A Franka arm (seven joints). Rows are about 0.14 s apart.
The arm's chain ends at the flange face. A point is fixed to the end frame.
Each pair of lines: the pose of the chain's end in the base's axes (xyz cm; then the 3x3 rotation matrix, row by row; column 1 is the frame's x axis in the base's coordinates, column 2 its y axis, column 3 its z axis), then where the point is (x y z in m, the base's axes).
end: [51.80 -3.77 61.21], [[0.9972 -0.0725 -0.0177], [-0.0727 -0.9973 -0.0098], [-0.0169 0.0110 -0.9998]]
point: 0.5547 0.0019 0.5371
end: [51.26 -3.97 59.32], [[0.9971 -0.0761 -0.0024], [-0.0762 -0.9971 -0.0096], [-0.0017 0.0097 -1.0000]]
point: 0.5506 -0.0002 0.5187
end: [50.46 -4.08 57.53], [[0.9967 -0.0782 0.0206], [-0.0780 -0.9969 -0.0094], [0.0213 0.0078 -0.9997]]
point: 0.5444 -0.0014 0.5017
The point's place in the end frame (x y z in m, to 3 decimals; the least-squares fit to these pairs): 0.035 -0.043 0.074
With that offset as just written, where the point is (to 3 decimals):
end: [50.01 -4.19 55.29], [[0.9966 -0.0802 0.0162], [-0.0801 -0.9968 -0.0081], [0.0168 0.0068 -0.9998]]
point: 0.540 -0.002 0.479
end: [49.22 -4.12 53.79], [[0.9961 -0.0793 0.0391], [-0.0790 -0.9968 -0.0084], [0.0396 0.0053 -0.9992]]
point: 0.533 -0.002 0.465
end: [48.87 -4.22 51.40], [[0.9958 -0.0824 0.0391], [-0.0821 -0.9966 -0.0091], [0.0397 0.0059 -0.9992]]
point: 0.530 -0.003 0.441
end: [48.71 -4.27 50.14], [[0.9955 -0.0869 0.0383], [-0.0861 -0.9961 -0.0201], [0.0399 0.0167 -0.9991]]
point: 0.529 -0.004 0.428
